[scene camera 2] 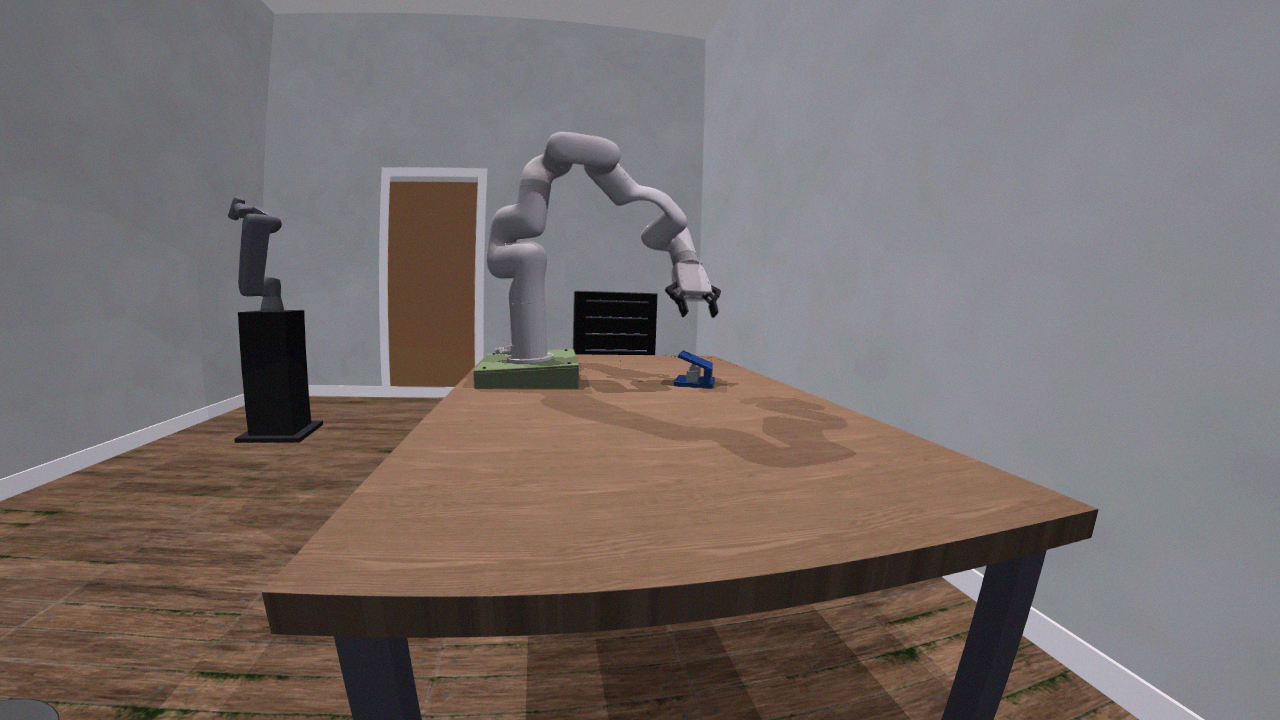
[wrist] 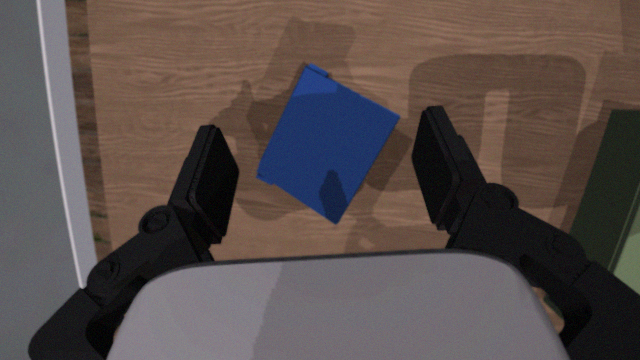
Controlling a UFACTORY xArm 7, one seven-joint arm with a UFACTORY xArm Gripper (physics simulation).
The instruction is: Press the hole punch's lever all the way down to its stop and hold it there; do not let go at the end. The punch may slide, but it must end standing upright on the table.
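Frame: origin at the arm's base, x right, y up, z back, level; centimetres.
Seen in the pictures: gripper, fingertip midpoint: (scene camera 2: 700, 314) (wrist: 321, 140); arm's base at its link origin: (scene camera 2: 530, 359).
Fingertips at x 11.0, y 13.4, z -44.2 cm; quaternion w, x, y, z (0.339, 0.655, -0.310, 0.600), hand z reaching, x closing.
Note:
Offsets run from my fingertips to a thing's top centre. Level surfaces: height alone.
The blue hole punch {dy -10.6, dx -2.1, dz -0.3 cm} (scene camera 2: 707, 374) stands upright on the wooden table {dy -19.1 cm} (scene camera 2: 626, 501) (wrist: 175, 45). Its lever {dy -10.6, dx -2.1, dz -0.3 cm} (scene camera 2: 694, 360) (wrist: 332, 135) is raised and slopes up toward the left in the scene view; in the wrist view its broad flat top faces the camera and is turned at an angle. My gripper (scene camera 2: 699, 310) (wrist: 321, 140) is open and empty. It hangs above the punch, apart from it, and is tilted. In the wrist view the lever shows beyond and between the spread fingers. The lever hides most of the base in that view.
The green mounting block (scene camera 2: 526, 377) (wrist: 600, 185) with the arm's base stands left of the punch in the scene view. A black rack (scene camera 2: 578, 324) stands behind the table. A second arm on a black pedestal (scene camera 2: 275, 376) stands at the left. A grey wall is on the right.

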